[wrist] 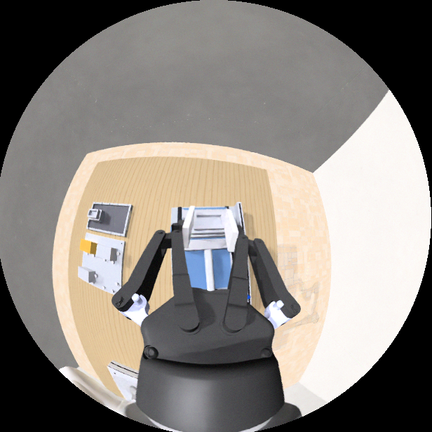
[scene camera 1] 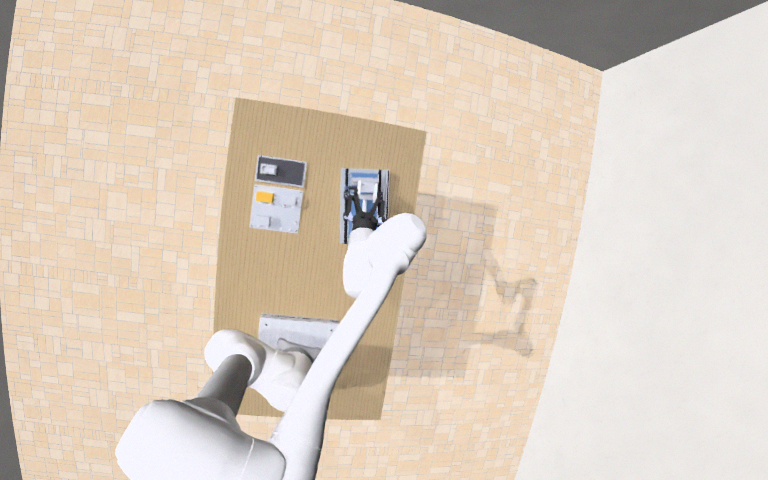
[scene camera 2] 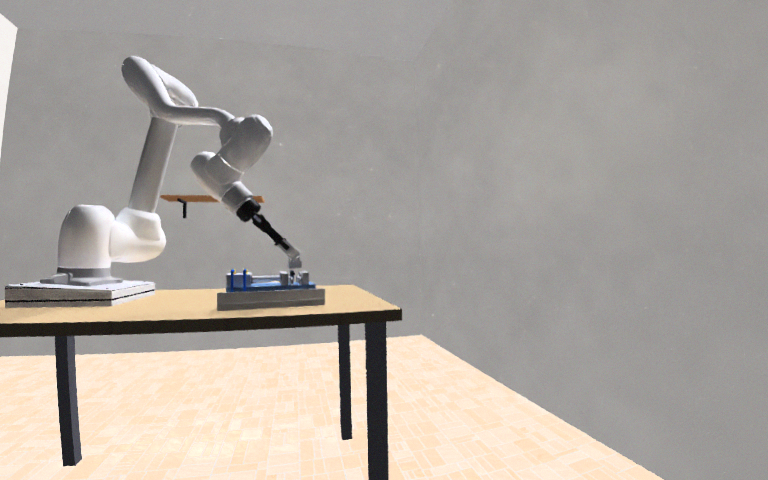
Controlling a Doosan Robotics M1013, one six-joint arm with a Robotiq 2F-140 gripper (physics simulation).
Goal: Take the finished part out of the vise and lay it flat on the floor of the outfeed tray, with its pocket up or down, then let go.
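Where they show: gripper, fingertip midpoint: (scene camera 1: 367, 185) (scene camera 2: 296, 257); arm's base at its link origin: (scene camera 1: 294, 362) (scene camera 2: 83, 283).
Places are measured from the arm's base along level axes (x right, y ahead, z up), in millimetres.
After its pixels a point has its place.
My gripper (scene camera 1: 367, 193) @[x 45, y 773, z 81 mm] (scene camera 2: 292, 254) @[x 45, y 773, z 81 mm] (wrist: 209, 215) is shut on the finished part, a silver-grey block (scene camera 1: 367, 185) @[x 47, y 773, z 70 mm] (scene camera 2: 295, 262) @[x 75, y 774, z 67 mm] (wrist: 210, 221) with a pocket, held between the two pale fingertips. In the second scene view the part is just above the jaws of the vise (scene camera 1: 364, 174) @[x 30, y 816, z -1 mm] (scene camera 2: 236, 281) @[x 143, y 614, z 15 mm] (wrist: 195, 265), with a small gap below it. The gripper slants down from the arm side. The outfeed tray (scene camera 1: 289, 173) @[x -246, y 726, z -55 mm] (wrist: 115, 220), dark-floored with a light rim, is to the left in the overhead and wrist views. The fingertips partly hide the part's sides.
A small grey pocketed part (scene camera 1: 268, 168) @[x -324, y 718, z -34 mm] (wrist: 94, 215) lies in the tray's left side. Beside the tray is a light plate (scene camera 1: 277, 212) @[x -243, y 567, z -53 mm] (wrist: 104, 265) bearing an orange block (scene camera 1: 264, 196) @[x -303, y 612, z -17 mm] (wrist: 88, 246) and grey blocks. A grey block (scene camera 2: 270, 300) @[x 167, y 720, z -38 mm] stands at the vise's near side.
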